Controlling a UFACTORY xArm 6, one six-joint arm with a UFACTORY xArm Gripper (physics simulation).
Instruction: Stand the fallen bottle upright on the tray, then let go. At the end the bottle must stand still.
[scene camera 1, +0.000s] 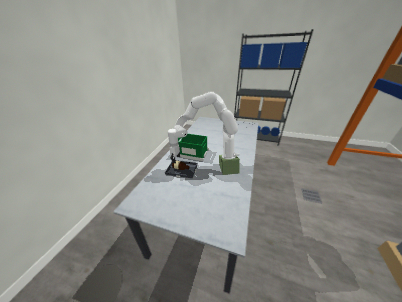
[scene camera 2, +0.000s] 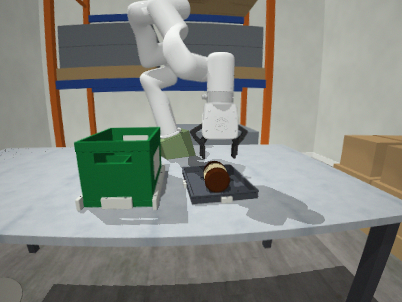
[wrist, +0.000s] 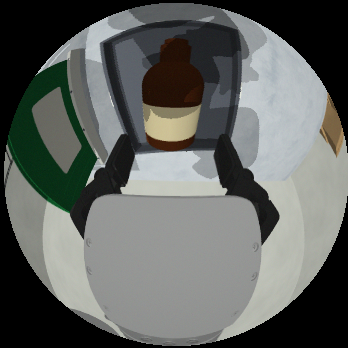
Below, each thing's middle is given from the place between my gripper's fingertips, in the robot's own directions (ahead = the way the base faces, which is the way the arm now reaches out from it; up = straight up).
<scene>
The brown bottle (wrist: 172, 88) lies 60 mm below my hand and 40 mm behind it. The rest, counted from my hand: green crate (scene camera 2: 108, 166) 270 mm to the right, 80 mm behind, 10 mm below; then dark tray (scene camera 2: 239, 188) 90 mm below, 40 mm behind.
</scene>
